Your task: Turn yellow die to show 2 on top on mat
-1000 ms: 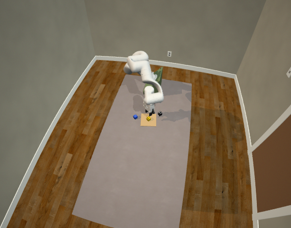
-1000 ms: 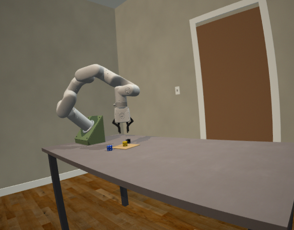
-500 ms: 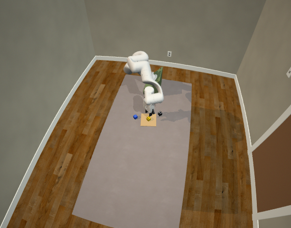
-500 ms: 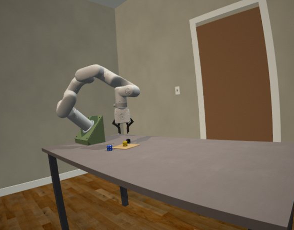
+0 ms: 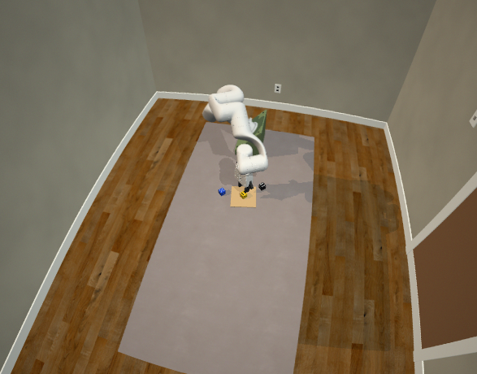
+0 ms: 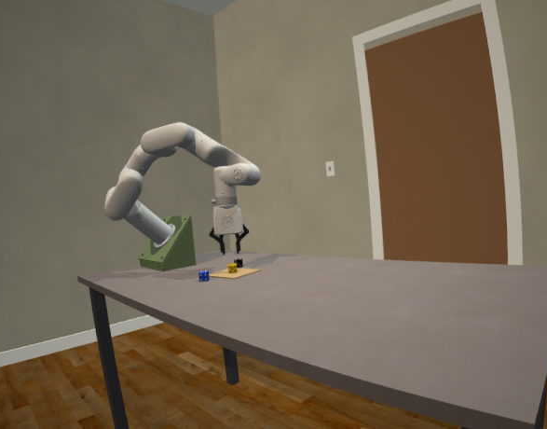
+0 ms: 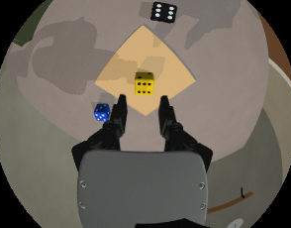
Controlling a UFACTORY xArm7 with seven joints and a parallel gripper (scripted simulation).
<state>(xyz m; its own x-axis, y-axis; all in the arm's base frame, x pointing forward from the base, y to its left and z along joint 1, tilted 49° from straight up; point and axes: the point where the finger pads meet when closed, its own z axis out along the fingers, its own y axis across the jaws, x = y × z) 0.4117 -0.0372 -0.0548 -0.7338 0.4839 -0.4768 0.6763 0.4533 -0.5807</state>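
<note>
My gripper is now 70 mm above the yellow die. Round my hand: blue die 120 mm to the right, 80 mm below; then black die 100 mm to the left, 80 mm below, 70 mm behind; then tan mat 90 mm below.
</note>
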